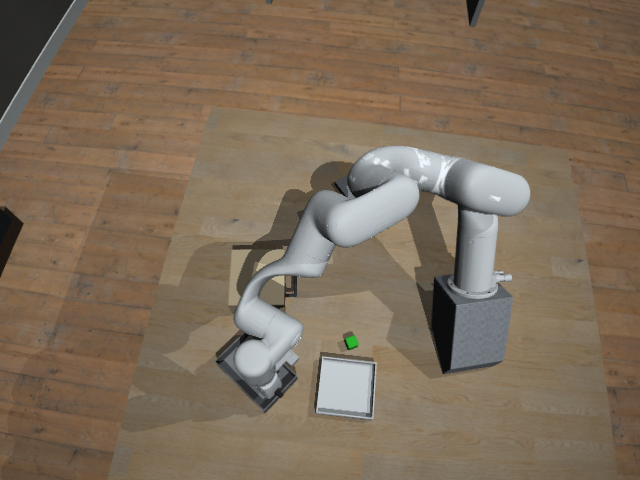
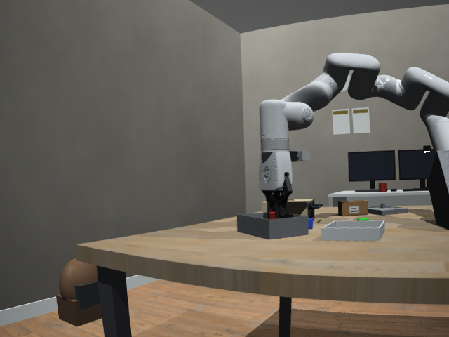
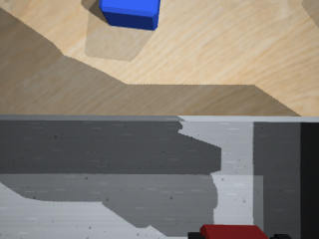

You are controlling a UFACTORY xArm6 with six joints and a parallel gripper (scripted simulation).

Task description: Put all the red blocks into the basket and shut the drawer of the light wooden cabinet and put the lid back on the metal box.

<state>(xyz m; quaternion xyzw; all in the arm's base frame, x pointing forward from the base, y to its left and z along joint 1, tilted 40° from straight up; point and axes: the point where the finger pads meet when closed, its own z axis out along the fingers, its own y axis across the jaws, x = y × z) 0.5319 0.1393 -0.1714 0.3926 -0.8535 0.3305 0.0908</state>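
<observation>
My hand is 40 mm above the grey metal box, 30 mm to the left of it and 20 mm short of it. Also, from my hand: white basket 210 mm behind, 50 mm below, 10 mm to the left; drawer 280 mm to the right, 30 mm below, 10 mm ahead; green block 230 mm behind, 110 mm to the right, 50 mm below.
</observation>
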